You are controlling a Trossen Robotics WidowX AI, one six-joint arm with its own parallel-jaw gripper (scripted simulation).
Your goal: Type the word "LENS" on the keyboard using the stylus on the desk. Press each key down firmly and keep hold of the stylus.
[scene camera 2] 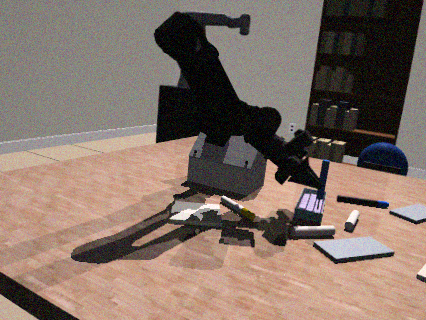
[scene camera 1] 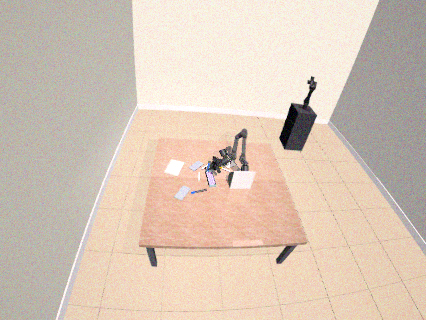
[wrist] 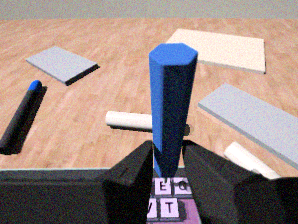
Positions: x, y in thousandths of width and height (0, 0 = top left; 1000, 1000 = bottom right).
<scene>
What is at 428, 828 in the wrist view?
The gripper.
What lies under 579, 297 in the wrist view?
A blue stylus.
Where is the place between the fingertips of the gripper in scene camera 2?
755, 583
</scene>
